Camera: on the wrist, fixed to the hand. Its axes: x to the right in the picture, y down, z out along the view.
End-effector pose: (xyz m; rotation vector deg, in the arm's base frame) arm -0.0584 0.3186 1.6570 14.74 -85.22 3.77
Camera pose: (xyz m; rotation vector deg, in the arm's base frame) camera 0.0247 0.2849 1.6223 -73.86 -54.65 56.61
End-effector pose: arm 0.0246 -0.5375 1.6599 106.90 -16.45 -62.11
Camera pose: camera 0.0577 -0.4488 1.6432 48.61 -56.02 17.88
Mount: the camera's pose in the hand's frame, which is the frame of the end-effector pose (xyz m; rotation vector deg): -0.0233 -0.0539 -0.0761 -25.68 21.46 92.64
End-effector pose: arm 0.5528 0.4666 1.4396 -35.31 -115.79 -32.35
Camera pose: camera 0.5785 0.3743 1.4474 -108.68 -32.06 -3.50
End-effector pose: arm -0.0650 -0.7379 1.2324 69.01 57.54 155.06
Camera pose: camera -0.1123 -0.7430 1.1489 -44.83 31.29 -92.96
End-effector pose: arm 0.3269 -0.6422 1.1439 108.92 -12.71 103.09
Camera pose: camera 0.2813 -0.5659 1.1074 -39.26 105.23 -117.12
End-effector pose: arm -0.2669 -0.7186 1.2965 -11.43 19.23 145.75
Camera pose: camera -0.2124 -0.7081 1.2180 23.45 0.88 -113.80
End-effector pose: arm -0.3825 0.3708 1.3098 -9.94 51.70 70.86
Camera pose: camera -0.3747 0.2908 1.2571 -0.96 -58.95 -168.54
